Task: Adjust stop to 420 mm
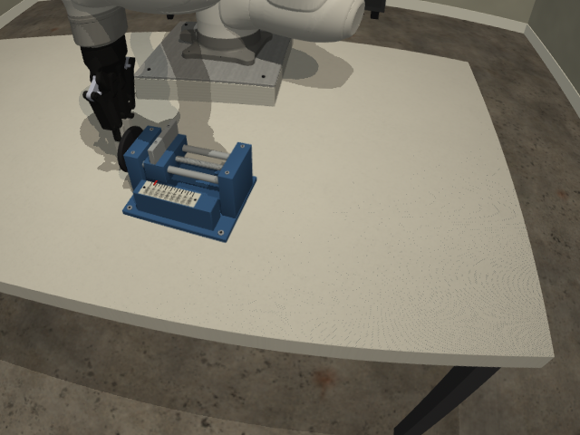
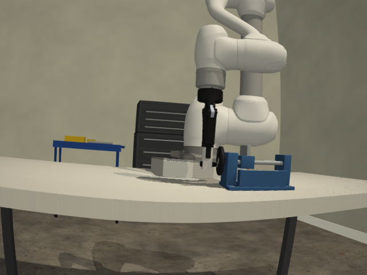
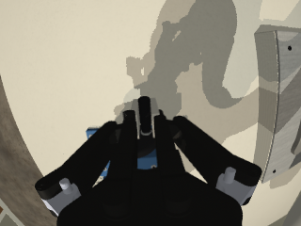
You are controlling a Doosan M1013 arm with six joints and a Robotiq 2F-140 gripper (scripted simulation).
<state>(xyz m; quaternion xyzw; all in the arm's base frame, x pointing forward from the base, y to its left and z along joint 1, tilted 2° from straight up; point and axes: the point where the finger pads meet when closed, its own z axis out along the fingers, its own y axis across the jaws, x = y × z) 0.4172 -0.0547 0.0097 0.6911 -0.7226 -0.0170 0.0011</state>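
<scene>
Now: the stop block 40 mm ahead of my hand, 110 mm to the left of it and 10 mm above it. From my hand the other things lie so: black handwheel (10 mm ahead, 20 mm to the left, 10 mm below).
</scene>
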